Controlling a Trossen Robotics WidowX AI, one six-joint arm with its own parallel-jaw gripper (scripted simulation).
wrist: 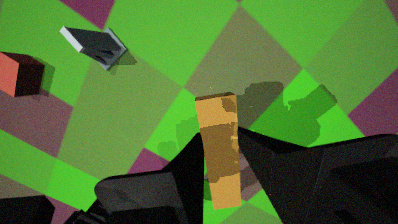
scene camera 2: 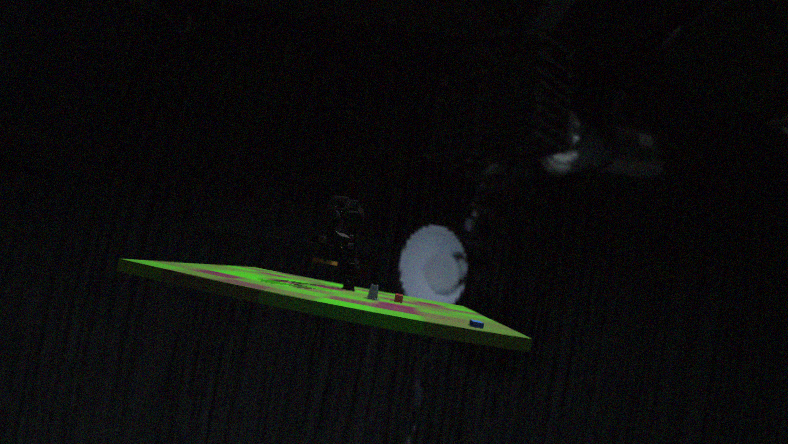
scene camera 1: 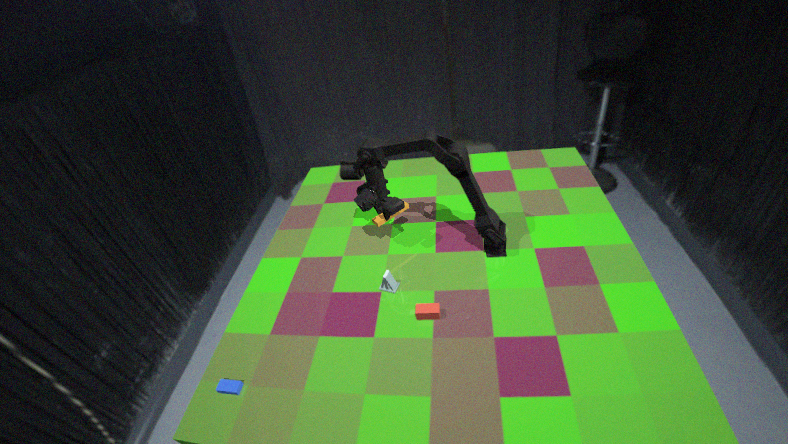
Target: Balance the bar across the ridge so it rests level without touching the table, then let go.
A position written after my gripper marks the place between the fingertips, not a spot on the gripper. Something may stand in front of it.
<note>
My gripper [scene camera 1: 384, 217] holds a bar [wrist: 217, 114].
My gripper shows as well in the wrist view [wrist: 218, 133].
</note>
